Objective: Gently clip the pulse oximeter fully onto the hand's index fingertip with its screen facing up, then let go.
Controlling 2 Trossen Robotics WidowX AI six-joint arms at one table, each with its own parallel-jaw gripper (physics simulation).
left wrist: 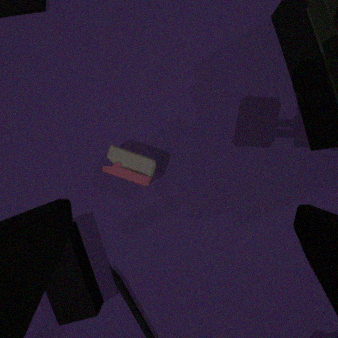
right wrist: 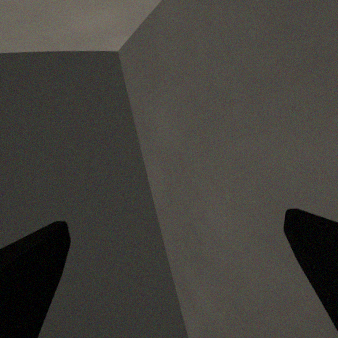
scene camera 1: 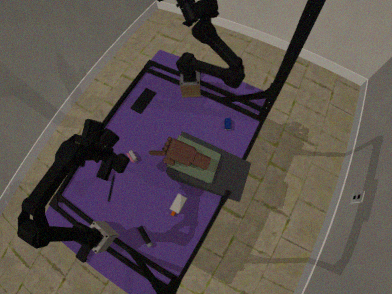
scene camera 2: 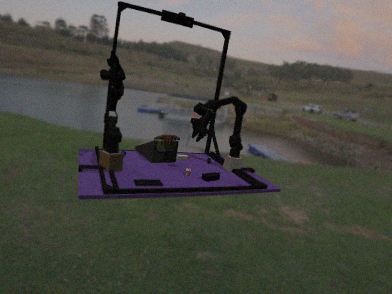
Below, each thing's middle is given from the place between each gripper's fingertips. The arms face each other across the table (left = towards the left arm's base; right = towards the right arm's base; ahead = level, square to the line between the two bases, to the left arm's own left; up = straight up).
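Counted from my right hand: grey slab (scene camera 1: 232,171), 350 mm behind, 420 mm to the left, 610 mm below; pulse oximeter (left wrist: 129,165), 20 mm ahead, 520 mm to the left, 630 mm below.
Counted from my left hand: pulse oximeter, 40 mm ahead, 30 mm to the right, 200 mm below; grey slab, 330 mm behind, 140 mm to the right, 180 mm below.
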